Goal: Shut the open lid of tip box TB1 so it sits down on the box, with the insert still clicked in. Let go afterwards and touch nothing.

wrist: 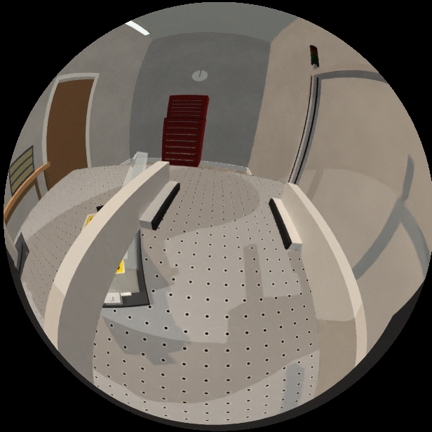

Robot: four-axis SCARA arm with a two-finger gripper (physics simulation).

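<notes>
Tip box TB1 (pixel 131 286) stands on a dark base plate (pixel 143 298) at the lower left, mostly hidden behind the left finger. Bits of its yellow insert (pixel 120 267) show past that finger; whether it is clicked in cannot be seen. A pale, see-through panel (pixel 140 164), which looks like the raised lid, sticks up behind the upper edge of the left finger; its lower part is hidden. My gripper (pixel 227 182) is shut to its narrow stance, with a gap between the dark pads and nothing held. The box lies to the left of this gap, beyond the left finger.
A perforated table top (pixel 215 300) spreads under the gripper. A red drawer cabinet (pixel 184 137) stands at the far wall, with a brown door (pixel 67 130) to its left. An orange-brown rail (pixel 27 185) is at the far left.
</notes>
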